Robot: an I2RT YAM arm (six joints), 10 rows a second.
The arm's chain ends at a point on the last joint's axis. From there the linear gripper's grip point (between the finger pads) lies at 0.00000 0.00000 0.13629 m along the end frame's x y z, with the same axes.
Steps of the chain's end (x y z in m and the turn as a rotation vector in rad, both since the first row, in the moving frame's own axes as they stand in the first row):
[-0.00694, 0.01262, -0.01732, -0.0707, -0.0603, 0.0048]
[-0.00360, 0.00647, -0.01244, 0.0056, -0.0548, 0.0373]
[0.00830, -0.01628, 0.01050, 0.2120, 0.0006, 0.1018]
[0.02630, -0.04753, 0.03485, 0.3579, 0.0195, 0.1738]
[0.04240, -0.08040, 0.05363, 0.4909, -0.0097, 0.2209]
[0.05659, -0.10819, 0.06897, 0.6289, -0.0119, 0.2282]
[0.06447, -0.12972, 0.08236, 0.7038, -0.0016, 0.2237]
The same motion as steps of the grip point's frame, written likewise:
[-0.01517, 0.02222, -0.01791, -0.0707, -0.0603, 0.0048]
[-0.01105, 0.00557, -0.01265, 0.0056, -0.0548, 0.0373]
[0.00984, -0.04490, 0.00745, 0.2120, 0.0006, 0.1018]
[0.03307, -0.09480, 0.02621, 0.3579, 0.0195, 0.1738]
[0.04835, -0.14426, 0.03759, 0.4909, -0.0097, 0.2209]
[0.06451, -0.18783, 0.04300, 0.6289, -0.0119, 0.2282]
[0.07452, -0.21718, 0.05011, 0.7038, -0.0016, 0.2237]

